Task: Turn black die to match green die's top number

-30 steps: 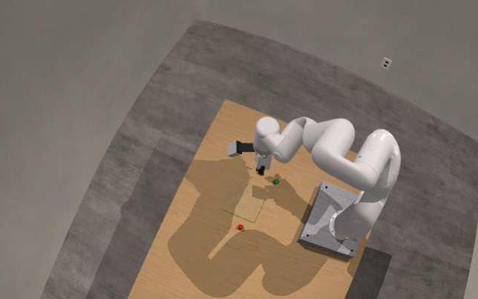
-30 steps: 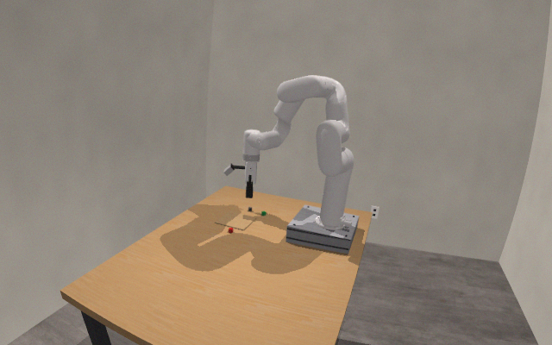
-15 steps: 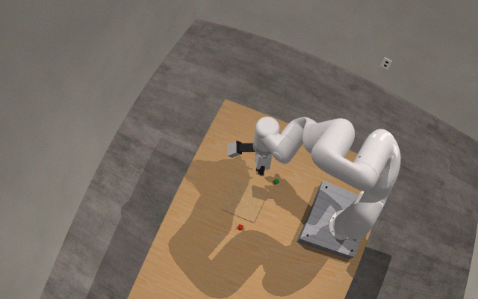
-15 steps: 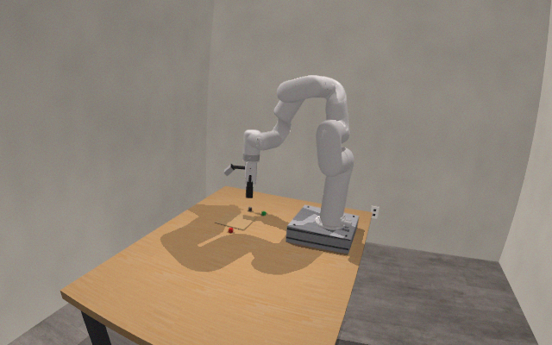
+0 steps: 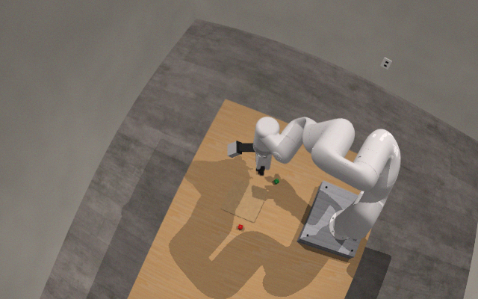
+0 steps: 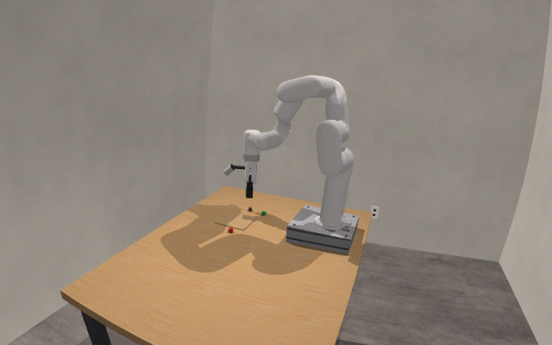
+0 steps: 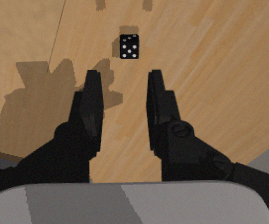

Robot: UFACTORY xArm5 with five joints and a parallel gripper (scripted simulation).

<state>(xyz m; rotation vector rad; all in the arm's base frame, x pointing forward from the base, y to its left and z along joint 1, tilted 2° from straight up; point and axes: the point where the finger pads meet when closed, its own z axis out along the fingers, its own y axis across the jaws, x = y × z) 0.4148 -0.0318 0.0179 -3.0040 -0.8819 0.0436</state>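
Right now my hand is 90 mm above the black die. From my hand the other things lie so: tan mat 20 mm behind, 130 mm to the left, 90 mm below; red die 60 mm behind, 230 mm to the left, 90 mm below; green die 80 mm behind, 10 mm to the right, 90 mm below.
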